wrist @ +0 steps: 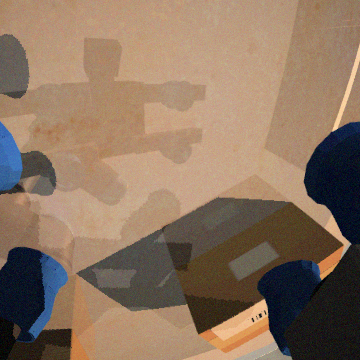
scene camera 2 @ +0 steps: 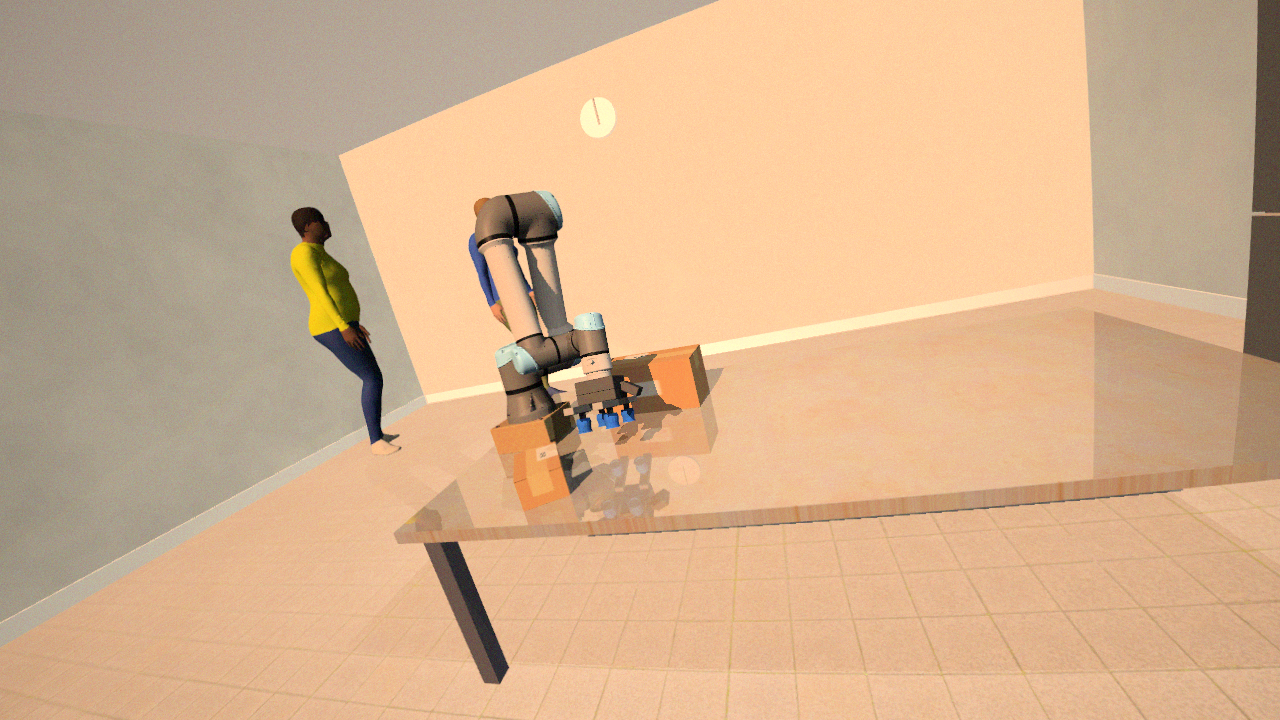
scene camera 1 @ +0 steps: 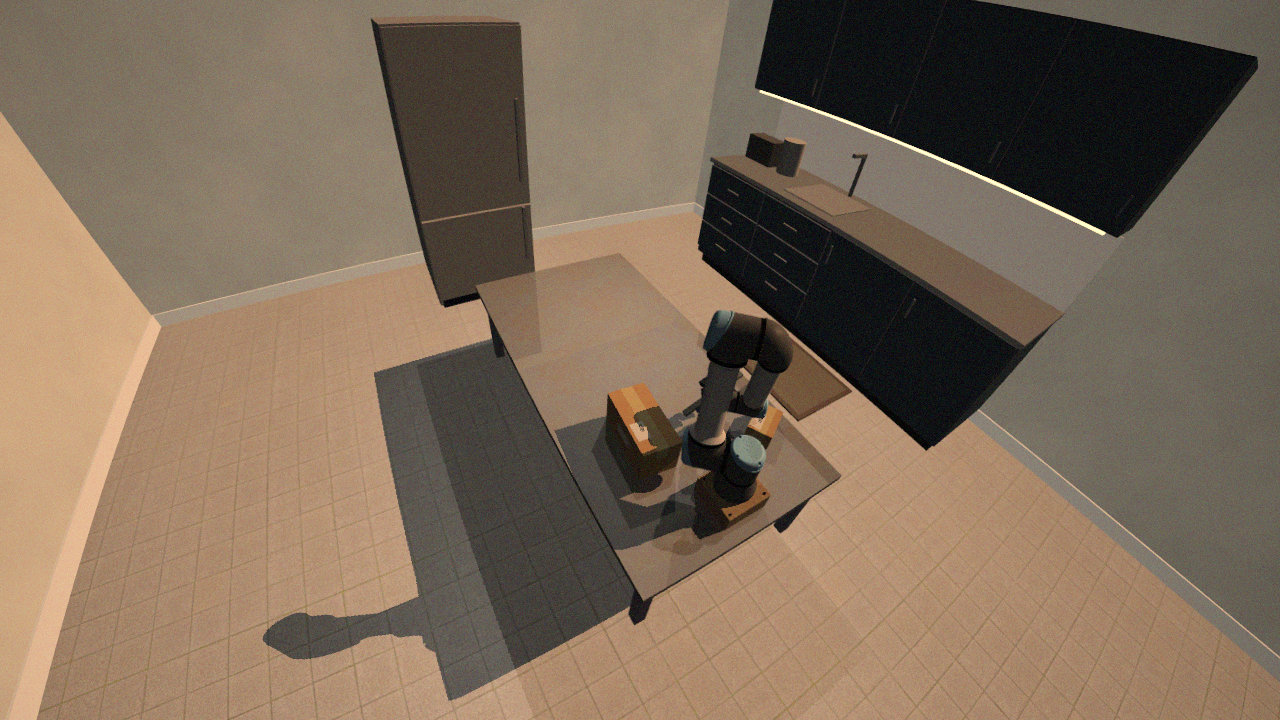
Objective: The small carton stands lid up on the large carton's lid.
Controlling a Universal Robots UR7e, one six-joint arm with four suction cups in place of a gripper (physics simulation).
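Frame: origin at the arm's base, x ahead, y left, z up, level; centimetres.
Seen in the pictures: hand at its tool point: (wrist: 160,232) (scene camera 2: 608,426); arm's base at its link origin: (scene camera 2: 532,414) (scene camera 1: 734,483).
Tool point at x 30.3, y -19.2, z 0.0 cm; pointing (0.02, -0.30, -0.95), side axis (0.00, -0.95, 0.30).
Pixels of each thing's top centre, then the offset from my tool point to it. Level surfaces: height alone.
- small carton at its top centre: (wrist: 278,309) (scene camera 2: 535,459) (scene camera 1: 766,418) dx -14.9, dy -12.8, dz -0.4 cm
- large carton at its top centre: (scene camera 2: 647,357) (scene camera 1: 643,416) dx +5.9, dy +34.0, dz +7.4 cm
- glossy table at its surface level: dz -8.0 cm
The small carton (scene camera 1: 765,422) (scene camera 2: 514,437) (wrist: 215,285) stands on the table near the arm's base, with a barcode label on one orange side. Which face is its lid I cannot tell. The large carton (scene camera 1: 630,402) (scene camera 2: 677,379) rests on the table on the other side of the arm; nothing stands on it. My gripper (scene camera 2: 606,420) (wrist: 166,232) hangs over the table between the two cartons. Its blue cups point down, a little above the table, with nothing against them. The arm mostly hides it in scene camera 1.
The arm's base plate (scene camera 1: 750,512) sits near one end of the glossy table (scene camera 1: 581,308) (scene camera 2: 895,438). A person in yellow (scene camera 2: 324,286) stands beyond the table, and one in blue (scene camera 2: 480,264) behind the arm. A fridge (scene camera 1: 465,116) and kitchen counter (scene camera 1: 939,264) stand beyond.
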